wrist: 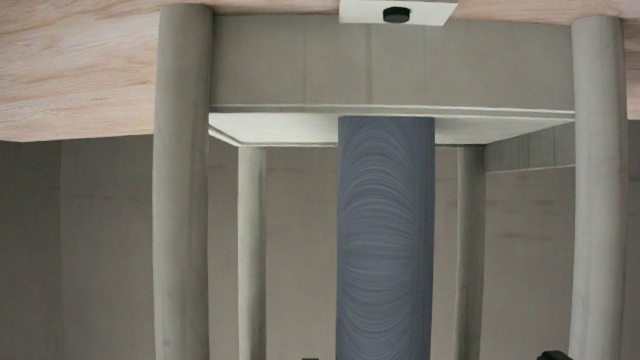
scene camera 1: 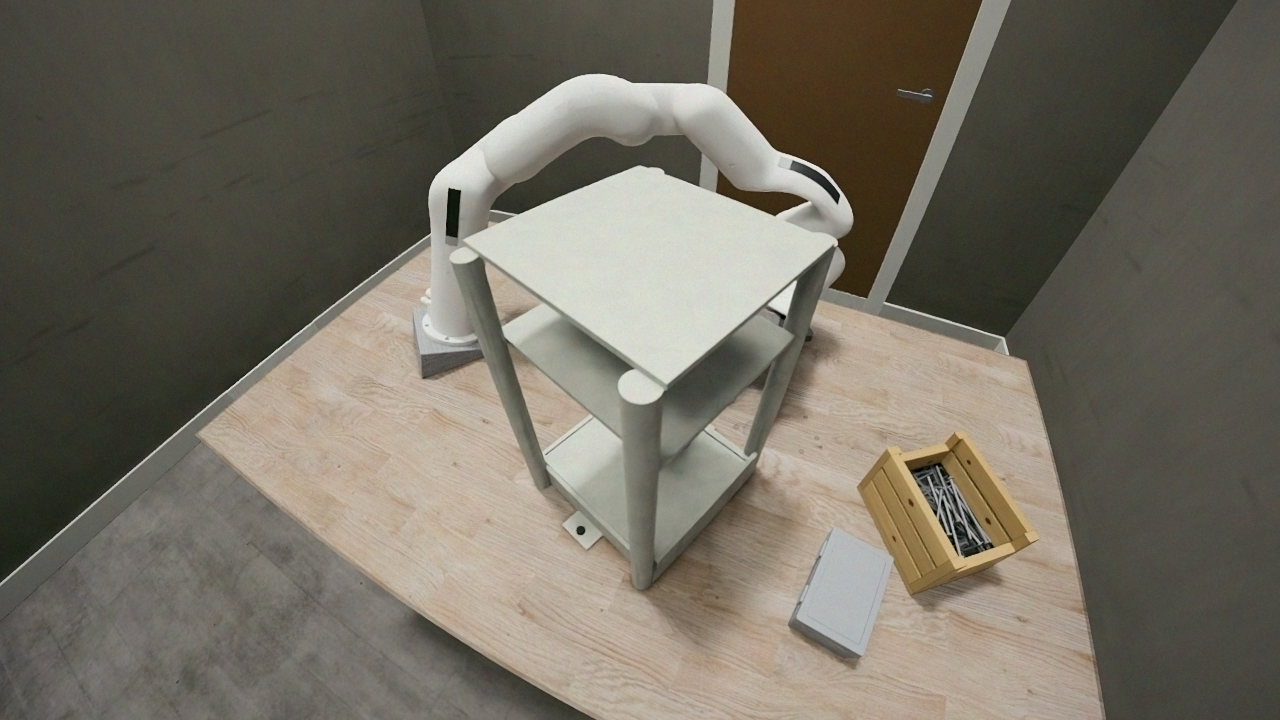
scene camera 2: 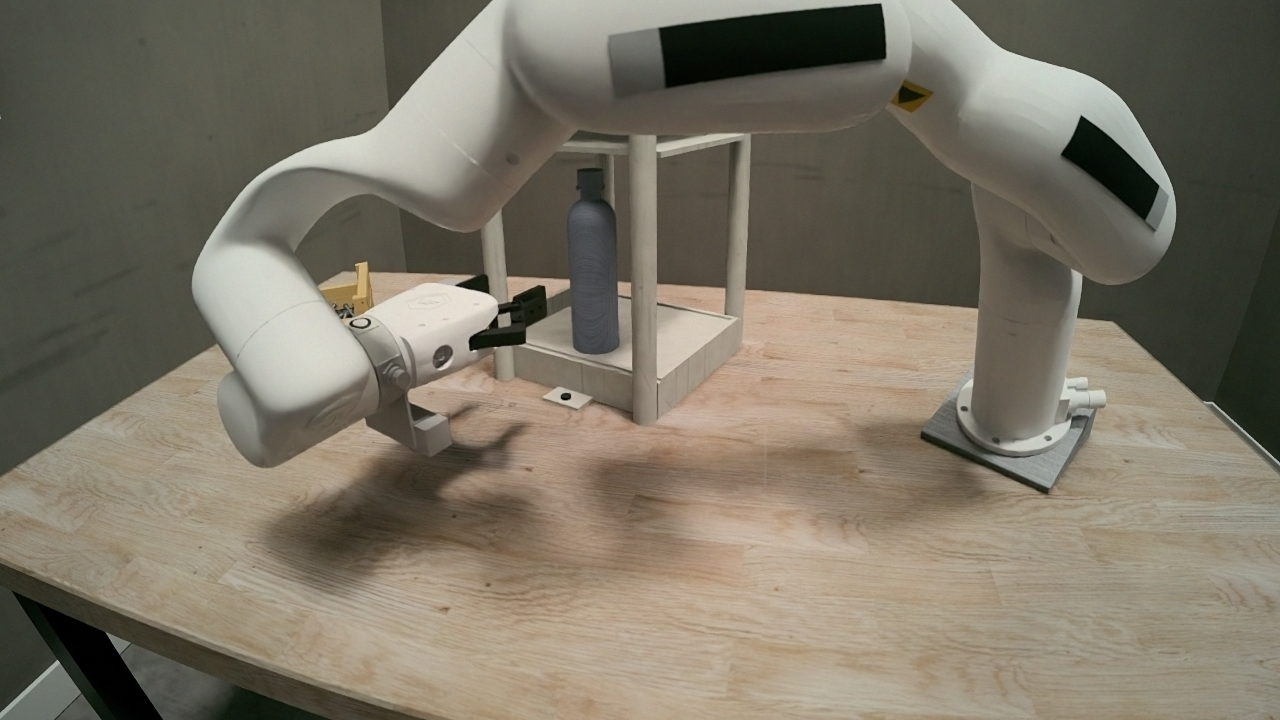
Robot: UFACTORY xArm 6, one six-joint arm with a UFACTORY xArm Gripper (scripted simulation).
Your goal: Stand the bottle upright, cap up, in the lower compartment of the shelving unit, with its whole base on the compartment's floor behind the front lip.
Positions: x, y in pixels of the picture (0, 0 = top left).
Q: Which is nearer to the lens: the flat grey case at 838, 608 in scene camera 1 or the crate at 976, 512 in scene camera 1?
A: The flat grey case.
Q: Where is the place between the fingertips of my gripper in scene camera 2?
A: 514, 293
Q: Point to a grey bottle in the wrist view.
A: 386, 163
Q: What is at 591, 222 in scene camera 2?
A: A grey bottle.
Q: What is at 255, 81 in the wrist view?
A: A shelving unit.
